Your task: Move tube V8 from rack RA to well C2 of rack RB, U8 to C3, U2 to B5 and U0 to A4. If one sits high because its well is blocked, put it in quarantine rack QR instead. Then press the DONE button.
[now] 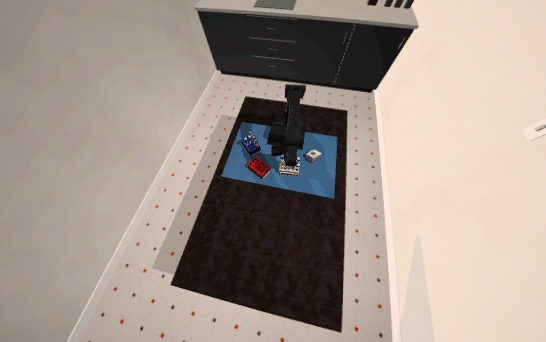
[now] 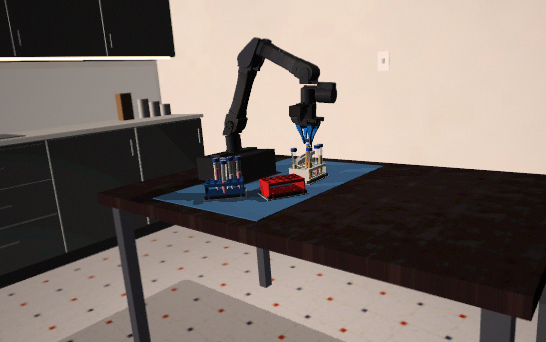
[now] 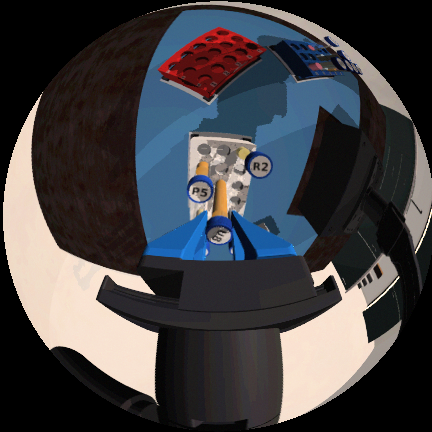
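Seen in the pictures: gripper, fingertip midpoint: [image 2: 307, 144] [image 3: 218, 216]; arm's base, origin of the base link: [image 2: 234, 153] [image 3: 364, 195].
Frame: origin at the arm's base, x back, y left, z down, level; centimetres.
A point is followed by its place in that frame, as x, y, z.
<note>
My gripper [image 2: 308, 142] {-32.3, 8.6, -4.1} [image 3: 218, 216] {-32.3, 8.6, -4.1} is shut on tube U8 [image 3: 220, 200] {-32.0, 8.2, -1.9}, an orange tube with a blue cap, held upright at the white rack [image 1: 289, 173] {-35.1, 10.3, 8.0} [image 2: 298, 174] {-32.1, 2.7, 6.1} [image 3: 220, 136] {-32.4, 2.7, 7.6}. Its lower end is at the rack's middle row; I cannot tell whether it is inside a well. Tubes P5 [image 3: 200, 191] {-34.2, 6.8, -3.4} and R2 [image 3: 259, 166] {-30.0, 3.5, -3.4} stand in this rack. The blue rack [image 1: 253, 148] {-22.9, -20.3, 7.8} [image 2: 225, 189] [image 3: 295, 59] {-25.0, -17.7, 5.6} holds several tubes whose labels are unreadable. The red rack [image 1: 259, 167] {-38.2, -10.0, 4.2} [image 2: 282, 186] {-34.5, -8.4, 7.8} [image 3: 215, 52] {-37.1, -13.1, 7.8} shows no tubes. V8, U2 and U0 cannot be identified by label.
A white box [image 1: 313, 155] {-20.0, 23.0, 2.4} with a dark spot on top lies beside the white rack, on the blue mat [image 1: 320, 182] {-35.1, 32.1, 9.4} [image 2: 350, 171] {-37.7, 27.4, 9.4}. P5 stands close beside the held tube. The arm's black base [image 2: 237, 165] {-12.6, -10.4, 2.1} stands behind the racks on the dark table [image 1: 265, 240] {-80.2, 7.3, 9.8} [image 2: 425, 215] {-84.6, -6.5, 9.7}.
</note>
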